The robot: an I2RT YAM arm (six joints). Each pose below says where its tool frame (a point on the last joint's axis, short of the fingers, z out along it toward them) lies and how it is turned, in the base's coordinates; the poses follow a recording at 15 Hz.
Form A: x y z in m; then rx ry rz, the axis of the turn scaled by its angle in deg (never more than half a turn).
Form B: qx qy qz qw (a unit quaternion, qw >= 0); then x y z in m. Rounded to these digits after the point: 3 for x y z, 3 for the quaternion.
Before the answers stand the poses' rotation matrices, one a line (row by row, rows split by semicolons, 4 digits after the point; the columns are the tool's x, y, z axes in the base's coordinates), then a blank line. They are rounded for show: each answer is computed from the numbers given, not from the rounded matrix.
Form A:
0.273, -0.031, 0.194, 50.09, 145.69, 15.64
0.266, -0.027, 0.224, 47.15, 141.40, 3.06
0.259, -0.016, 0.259, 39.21, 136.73, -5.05
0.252, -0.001, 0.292, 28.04, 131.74, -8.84
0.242, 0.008, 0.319, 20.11, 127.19, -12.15
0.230, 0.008, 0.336, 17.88, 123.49, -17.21
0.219, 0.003, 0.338, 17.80, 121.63, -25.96
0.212, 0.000, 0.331, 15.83, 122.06, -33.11
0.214, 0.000, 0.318, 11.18, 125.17, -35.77
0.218, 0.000, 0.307, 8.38, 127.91, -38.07
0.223, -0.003, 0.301, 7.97, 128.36, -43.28
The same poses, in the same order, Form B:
-0.7059 0.5369 0.4621; 0.6227 0.7812 0.0436; -0.3376 0.3185 -0.8858
-0.6721 0.5468 0.4993; 0.5678 0.8134 -0.1263; -0.4752 0.1987 -0.8572
-0.6556 0.4958 0.5695; 0.4524 0.8618 -0.2294; -0.6046 0.1073 -0.7893
-0.6332 0.3924 0.6671; 0.2997 0.9190 -0.2560; -0.7136 0.0378 -0.6995
-0.5944 0.3225 0.7366; 0.1772 0.9461 -0.2712; -0.7844 -0.0307 -0.6195
-0.5552 0.3315 0.7628; 0.1103 0.9384 -0.3275; -0.8244 -0.0977 -0.5576
-0.5509 0.3850 0.7405; 0.0491 0.9007 -0.4317; -0.8331 -0.2014 -0.5151
-0.5834 0.3975 0.7083; -0.0149 0.8667 -0.4987; -0.8121 -0.3015 -0.4997
-0.6395 0.3431 0.6880; -0.0723 0.8641 -0.4981; -0.7654 -0.3682 -0.5278
-0.6845 0.3071 0.6612; -0.1044 0.8563 -0.5058; -0.7215 -0.4153 -0.5540
-0.7097 0.3181 0.6286; -0.1275 0.8196 -0.5587; -0.6929 -0.4766 -0.5411

0.316, 0.918, 0.099, 0.218, 0.273, -0.031, 0.194
0.305, 0.914, 0.020, 0.267, 0.266, -0.027, 0.224
0.261, 0.909, -0.034, 0.323, 0.259, -0.016, 0.259
0.192, 0.902, -0.061, 0.383, 0.252, -0.001, 0.292
0.141, 0.889, -0.085, 0.428, 0.242, 0.008, 0.319
0.126, 0.873, -0.122, 0.454, 0.230, 0.008, 0.336
0.126, 0.861, -0.184, 0.457, 0.219, 0.003, 0.338
0.111, 0.859, -0.233, 0.443, 0.212, 0.000, 0.331
0.078, 0.871, -0.249, 0.417, 0.214, 0.000, 0.318
0.058, 0.880, -0.262, 0.393, 0.218, 0.000, 0.307
0.054, 0.876, -0.295, 0.377, 0.223, -0.003, 0.301

